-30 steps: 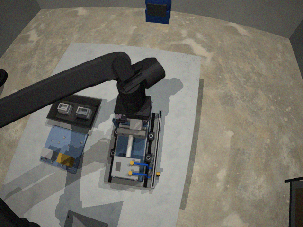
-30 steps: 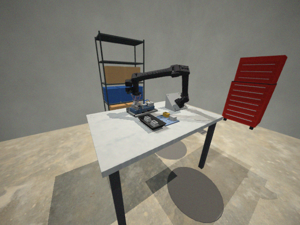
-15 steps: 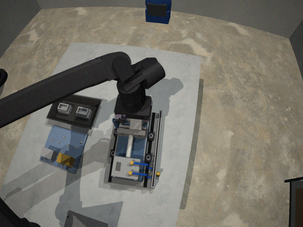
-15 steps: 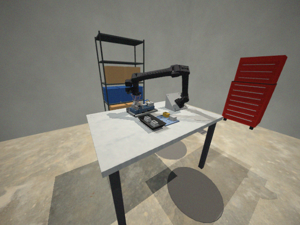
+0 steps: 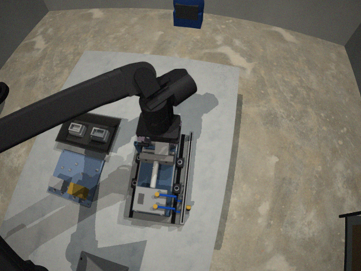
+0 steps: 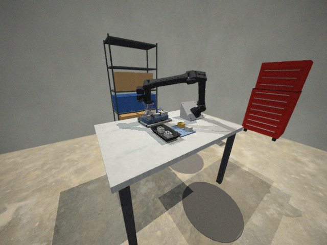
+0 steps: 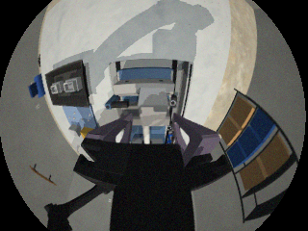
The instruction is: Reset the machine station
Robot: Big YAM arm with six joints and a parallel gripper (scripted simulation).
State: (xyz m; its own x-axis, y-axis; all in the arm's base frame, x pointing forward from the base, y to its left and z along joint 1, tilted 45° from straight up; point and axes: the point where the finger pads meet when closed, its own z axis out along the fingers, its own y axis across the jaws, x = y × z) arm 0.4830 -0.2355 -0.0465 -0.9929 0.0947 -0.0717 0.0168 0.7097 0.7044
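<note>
Now: hand 30 mm above the gray aluminum blank. From my hand the other things lie so: blue vise (70 mm behind, 20 mm to the left, 100 mm below); pale rod (90 mm behind, 20 mm to the left, 60 mm below); brass blank (160 mm behind, 280 mm to the left, 110 mm below).
</note>
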